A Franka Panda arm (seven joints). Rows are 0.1 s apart.
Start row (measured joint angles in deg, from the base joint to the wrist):
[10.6 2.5 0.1 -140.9 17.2 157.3 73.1]
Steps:
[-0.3 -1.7 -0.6 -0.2 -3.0 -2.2 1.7]
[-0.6 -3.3 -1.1 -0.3 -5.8 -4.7 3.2]
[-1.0 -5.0 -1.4 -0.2 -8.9 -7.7 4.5]
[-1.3 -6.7 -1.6 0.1 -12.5 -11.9 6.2]
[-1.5 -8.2 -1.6 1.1 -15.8 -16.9 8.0]
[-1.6 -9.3 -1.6 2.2 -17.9 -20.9 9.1]
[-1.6 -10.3 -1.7 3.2 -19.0 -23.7 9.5]
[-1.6 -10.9 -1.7 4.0 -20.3 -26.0 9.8]
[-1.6 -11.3 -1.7 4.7 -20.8 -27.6 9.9]
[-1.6 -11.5 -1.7 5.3 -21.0 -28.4 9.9]
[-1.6 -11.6 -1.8 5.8 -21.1 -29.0 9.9]
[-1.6 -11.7 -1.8 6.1 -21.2 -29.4 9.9]
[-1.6 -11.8 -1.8 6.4 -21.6 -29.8 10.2]
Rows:
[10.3 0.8 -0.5 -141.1 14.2 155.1 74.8]
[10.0 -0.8 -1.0 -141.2 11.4 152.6 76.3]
[9.6 -2.5 -1.3 -141.1 8.3 149.6 77.6]
[9.3 -4.2 -1.5 -140.8 4.7 145.4 79.3]
[9.1 -5.7 -1.5 -139.8 1.4 140.4 81.1]
[9.0 -6.8 -1.5 -138.7 -0.7 136.4 82.2]
[9.0 -7.8 -1.6 -137.7 -1.8 133.6 82.6]
[9.0 -8.4 -1.6 -136.9 -3.1 131.3 82.9]
[9.0 -8.8 -1.6 -136.2 -3.6 129.7 83.0]
[9.0 -9.0 -1.6 -135.6 -3.8 128.9 83.0]
[9.0 -9.1 -1.7 -135.1 -3.9 128.3 83.0]
[9.0 -9.2 -1.7 -134.8 -4.0 127.9 83.0]
[9.0 -9.3 -1.7 -134.5 -4.4 127.5 83.3]

